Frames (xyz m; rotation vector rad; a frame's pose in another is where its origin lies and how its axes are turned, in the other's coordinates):
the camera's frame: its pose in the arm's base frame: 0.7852 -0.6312 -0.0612 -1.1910 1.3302 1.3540
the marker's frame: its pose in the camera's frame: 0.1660 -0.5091 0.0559 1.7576 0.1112 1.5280
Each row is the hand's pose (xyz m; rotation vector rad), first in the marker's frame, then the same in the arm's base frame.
Working: the marker's frame: its pose in the arm's base frame: 1.2565 -0.5563 -0.3104 1.1798 2.5678 0.2448

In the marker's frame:
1: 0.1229 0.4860 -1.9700 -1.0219 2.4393 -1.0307
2: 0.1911 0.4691 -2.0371 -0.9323 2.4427 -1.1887
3: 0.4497 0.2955 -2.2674 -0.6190 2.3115 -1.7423
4: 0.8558 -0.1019 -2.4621 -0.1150 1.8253 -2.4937
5: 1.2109 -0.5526 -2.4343 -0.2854 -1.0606 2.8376
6: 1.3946 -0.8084 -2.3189 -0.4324 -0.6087 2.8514
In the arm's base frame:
1: 0.8519 -0.2027 1.6501 0.9089 -0.8989 -1.4755
2: 0.7750 -0.1635 1.6946 1.0167 -0.9155 -1.3715
3: 0.4137 -0.0853 1.8106 1.3873 -1.0016 -1.0068
4: -0.1850 -0.0387 1.8012 1.9053 -1.0925 -0.3860
5: -0.7141 -0.0593 1.5783 2.3328 -1.0725 0.2320
6: -0.9693 -0.0818 1.3618 2.5386 -0.9990 0.5683

